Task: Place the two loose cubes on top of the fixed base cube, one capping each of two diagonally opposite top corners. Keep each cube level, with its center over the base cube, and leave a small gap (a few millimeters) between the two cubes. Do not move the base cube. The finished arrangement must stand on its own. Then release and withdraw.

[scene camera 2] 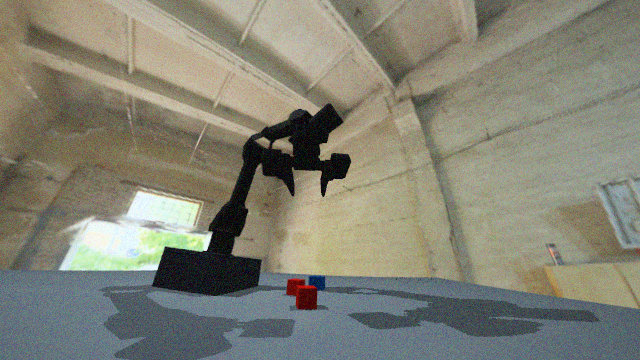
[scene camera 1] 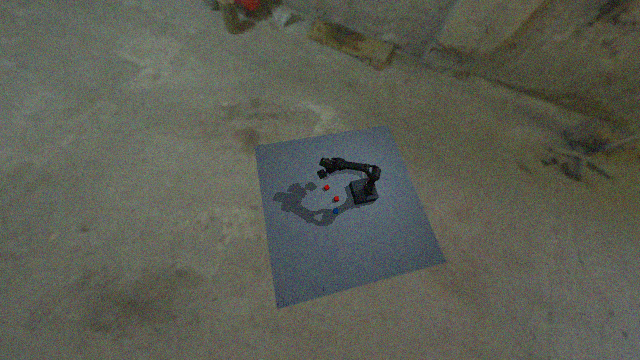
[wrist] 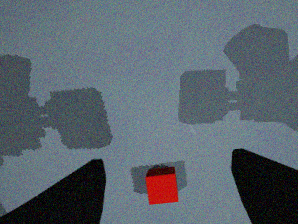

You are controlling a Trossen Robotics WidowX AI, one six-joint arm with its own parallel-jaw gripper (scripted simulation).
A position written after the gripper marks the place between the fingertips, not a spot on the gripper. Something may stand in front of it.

Observation:
The gripper [scene camera 2: 308, 195] is open, with nothing in its grasp. Also in view: a red cube [wrist: 162, 188].
The gripper shows as well in the wrist view [wrist: 168, 164].

